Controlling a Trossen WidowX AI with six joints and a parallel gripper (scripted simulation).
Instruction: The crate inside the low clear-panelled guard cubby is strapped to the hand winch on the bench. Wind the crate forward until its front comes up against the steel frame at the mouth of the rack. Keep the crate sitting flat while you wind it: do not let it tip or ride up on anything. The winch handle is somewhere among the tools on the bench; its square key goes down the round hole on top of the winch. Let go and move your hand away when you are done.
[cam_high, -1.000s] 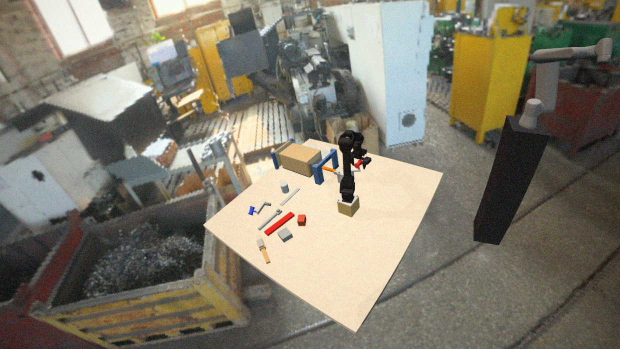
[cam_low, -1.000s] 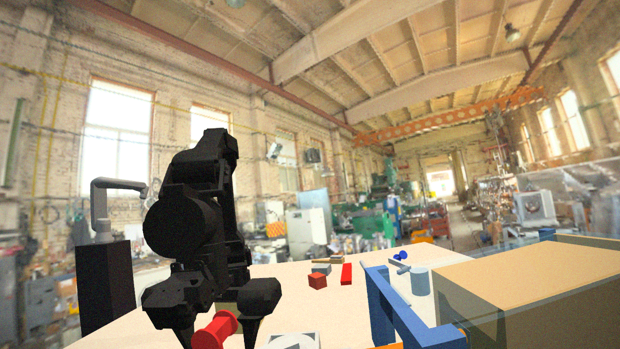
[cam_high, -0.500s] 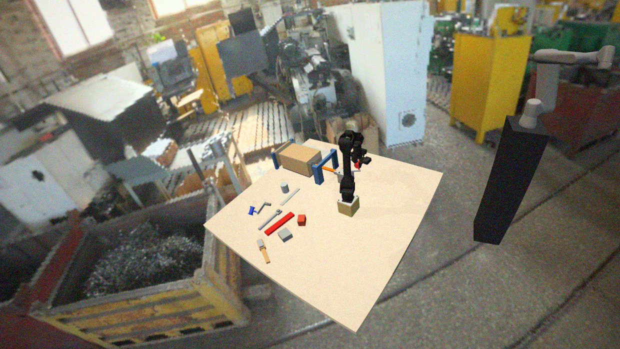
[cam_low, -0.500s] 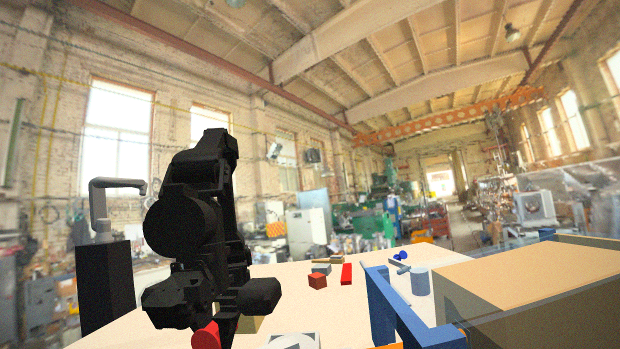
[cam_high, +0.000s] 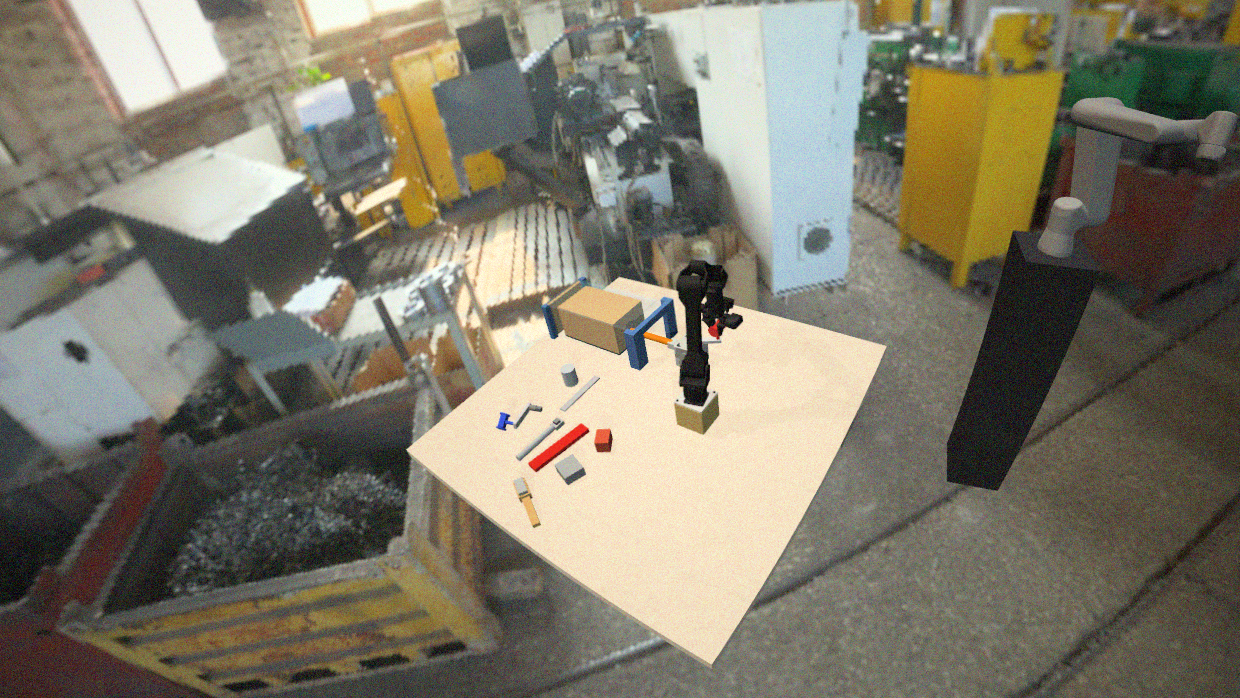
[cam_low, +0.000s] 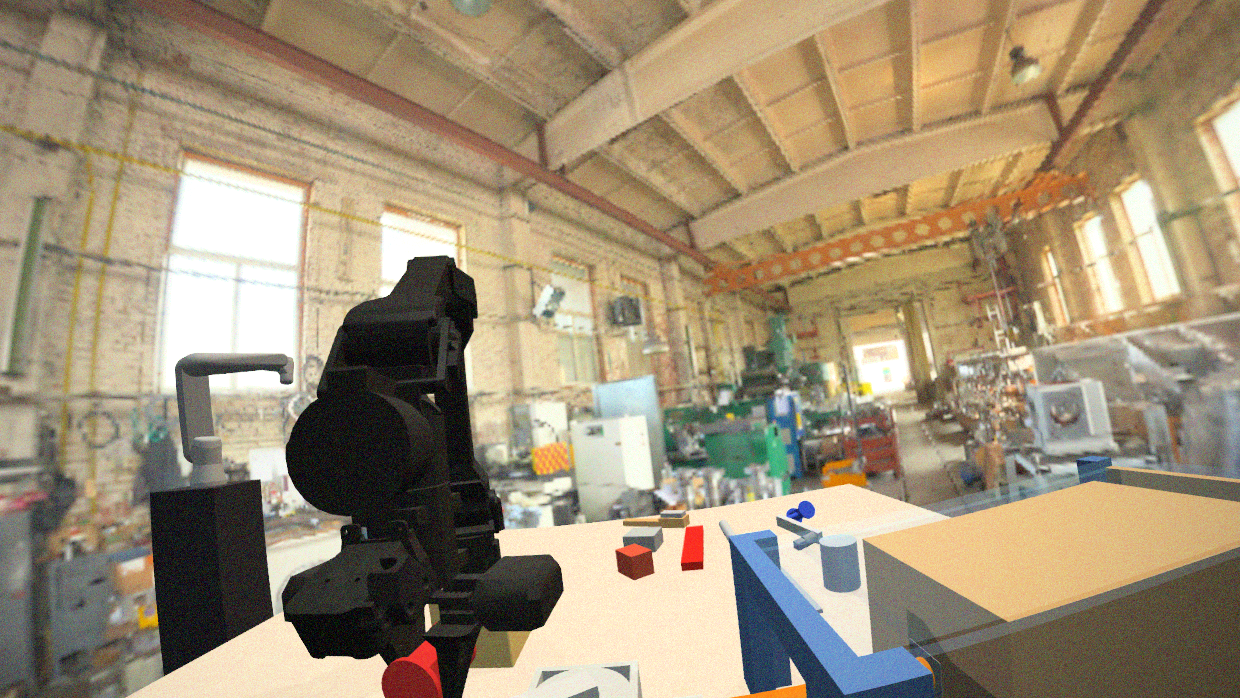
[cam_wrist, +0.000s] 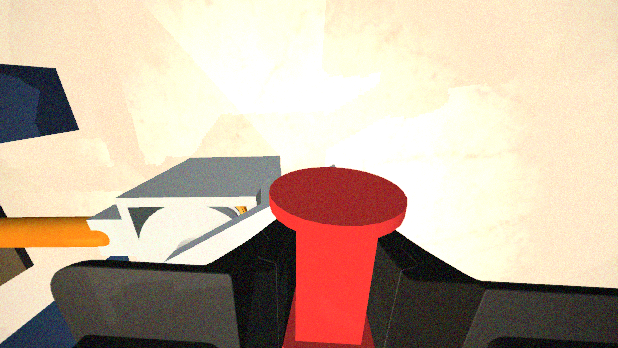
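My gripper tip is 25 cm short of the blue steel frame and 1 cm above it. Also, from my gripper tip: red-knobbed winch handle (4 cm ahead, 1 cm to the left, 1 cm below); then red knob (2 cm above); then grey winch (8 cm below, 8 cm ahead, 3 cm to the left).
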